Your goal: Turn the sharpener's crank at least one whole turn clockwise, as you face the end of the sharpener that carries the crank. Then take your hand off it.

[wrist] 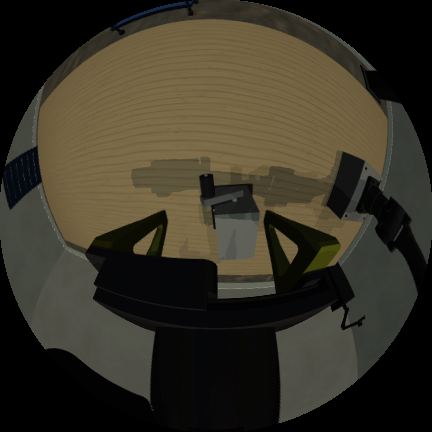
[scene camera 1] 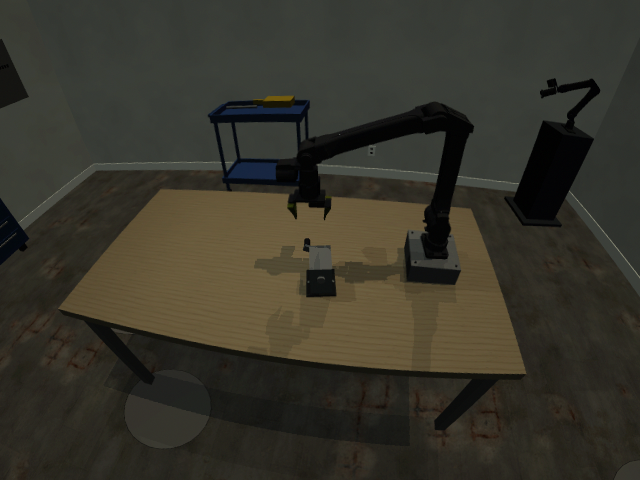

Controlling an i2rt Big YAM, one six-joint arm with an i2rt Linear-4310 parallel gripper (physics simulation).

Observation:
I see my gripper [scene camera 1: 310,218] and a sharpener [scene camera 1: 320,279].
My gripper is seen too in the wrist view [wrist: 215,215]. The sharpener shows as well in the wrist view [wrist: 236,220].

